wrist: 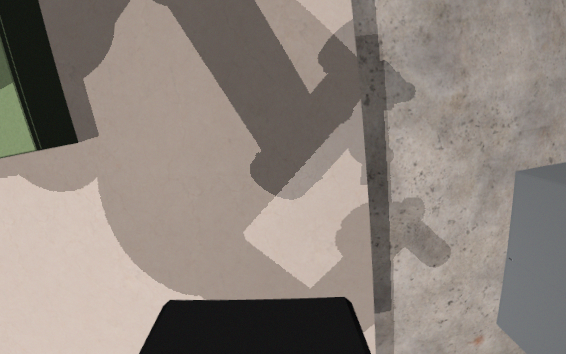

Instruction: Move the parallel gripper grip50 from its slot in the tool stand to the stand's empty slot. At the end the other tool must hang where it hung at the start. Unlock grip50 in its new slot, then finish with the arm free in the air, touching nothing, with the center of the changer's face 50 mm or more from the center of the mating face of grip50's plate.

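Places are measured from the arm's base along level axes (x ahead, y left, z up), in millimetres.
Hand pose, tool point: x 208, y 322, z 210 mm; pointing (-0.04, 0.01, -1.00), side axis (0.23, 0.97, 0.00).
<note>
After its pixels a point has its place.
A black block (257, 327) at the bottom edge of the wrist view is part of the tool end of my arm. It is cut off by the frame, and I cannot tell whether it is the changer or a tool's body. No gripper fingers show, so whether they are open or shut cannot be seen. Grip50, the tool stand, its empty slot and the other tool do not show recognisably in this view.
A pale table top (55, 250) @[x 249, y 6, z -63 mm] carries broad arm-shaped shadows. Its edge runs down right of the middle, with the mottled concrete floor (465, 115) beyond. A black-rimmed green object (15, 120) @[x 88, y 96, z -2 mm] is at the upper left. A blue-grey box (537, 250) is at the right.
</note>
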